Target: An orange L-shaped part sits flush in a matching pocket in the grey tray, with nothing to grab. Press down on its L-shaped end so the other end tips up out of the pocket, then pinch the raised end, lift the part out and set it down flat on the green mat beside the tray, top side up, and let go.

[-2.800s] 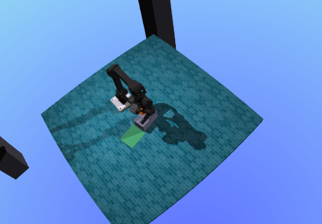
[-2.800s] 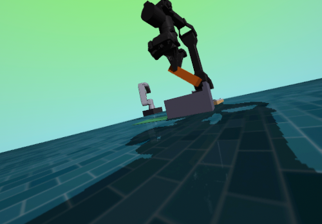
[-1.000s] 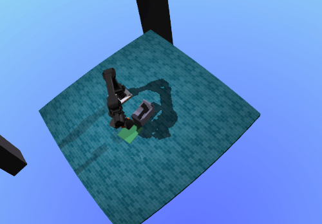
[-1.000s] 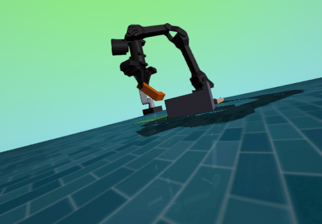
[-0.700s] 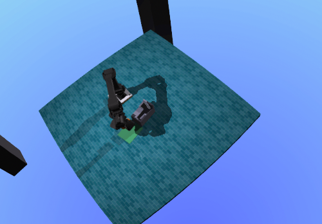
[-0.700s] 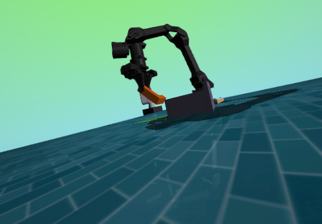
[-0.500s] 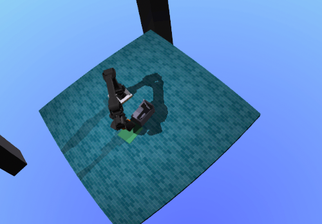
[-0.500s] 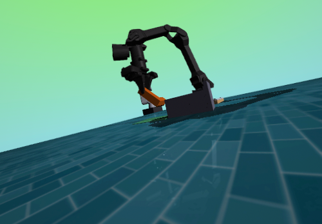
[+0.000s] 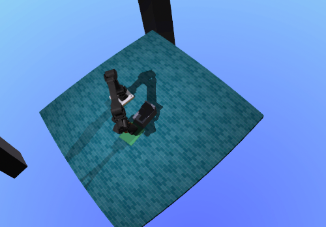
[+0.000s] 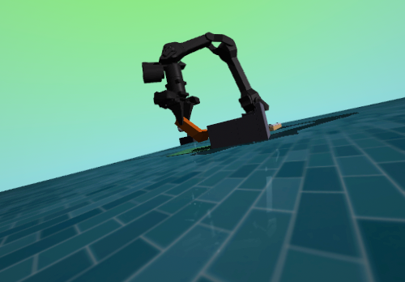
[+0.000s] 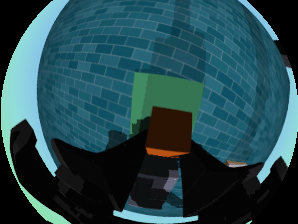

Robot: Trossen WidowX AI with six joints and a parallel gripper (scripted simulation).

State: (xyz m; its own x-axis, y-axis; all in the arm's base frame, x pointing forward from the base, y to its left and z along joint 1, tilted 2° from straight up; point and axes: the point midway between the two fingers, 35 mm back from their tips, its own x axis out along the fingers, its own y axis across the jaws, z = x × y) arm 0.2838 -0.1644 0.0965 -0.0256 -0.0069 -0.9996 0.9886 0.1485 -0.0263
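My gripper tip is 20 mm to the right of the green mat and 100 mm above it. Also, from my gripper tip: orange L-shaped part (20 mm behind, 30 mm to the left, 30 mm below).
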